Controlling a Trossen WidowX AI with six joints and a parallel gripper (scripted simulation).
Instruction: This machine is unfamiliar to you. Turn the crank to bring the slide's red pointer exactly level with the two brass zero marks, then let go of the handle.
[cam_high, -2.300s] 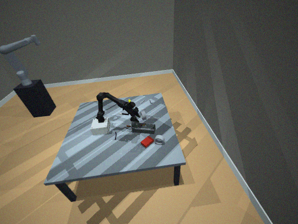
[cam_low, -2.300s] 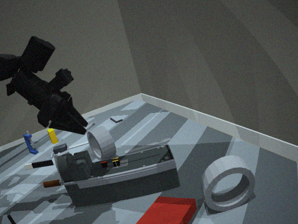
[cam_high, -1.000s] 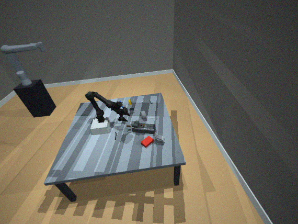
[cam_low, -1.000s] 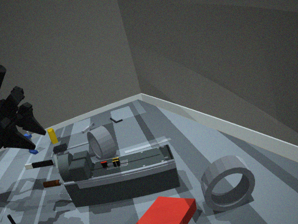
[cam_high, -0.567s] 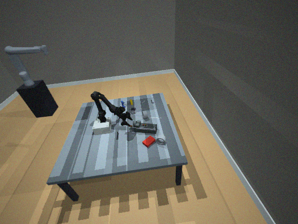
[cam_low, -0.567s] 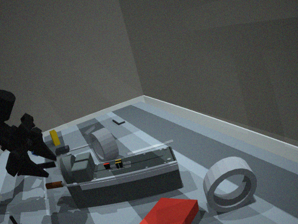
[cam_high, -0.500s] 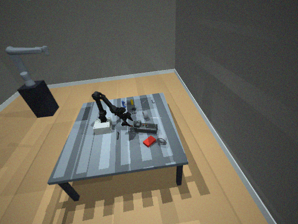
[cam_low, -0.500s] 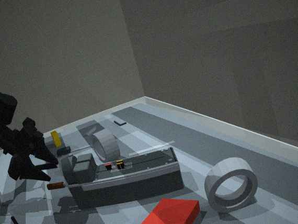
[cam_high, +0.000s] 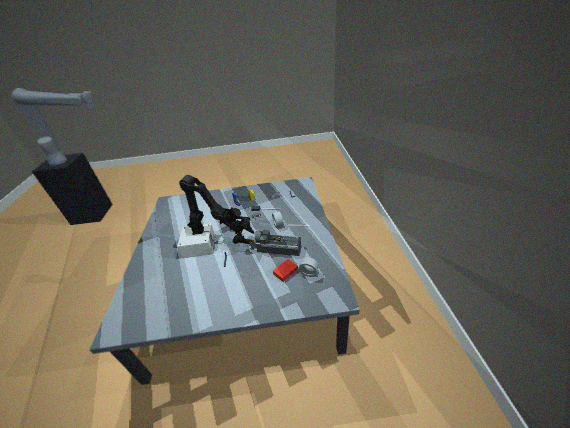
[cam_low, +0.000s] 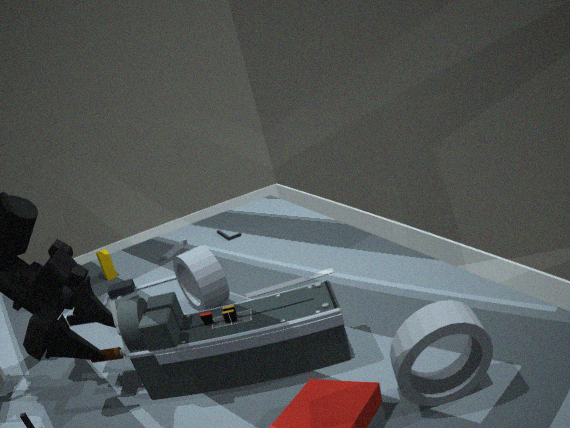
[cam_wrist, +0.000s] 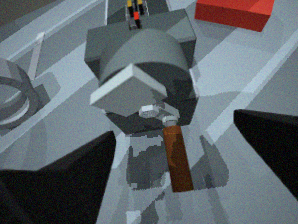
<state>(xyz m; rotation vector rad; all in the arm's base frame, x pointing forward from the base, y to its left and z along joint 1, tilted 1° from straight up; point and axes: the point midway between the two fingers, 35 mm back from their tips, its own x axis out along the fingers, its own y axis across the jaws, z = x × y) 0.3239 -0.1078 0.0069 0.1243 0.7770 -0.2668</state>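
Right now my gripper tip is 20 mm past the brown handle, 10 mm to the right of it and 20 mm above it. The rest, counted from my gripper tip: yellow block 20 mm behind, 570 mm to the left, 50 mm below; blue clamp 140 mm behind, 520 mm to the left, 30 mm below; red pointer 130 mm ahead, 20 mm to the right.
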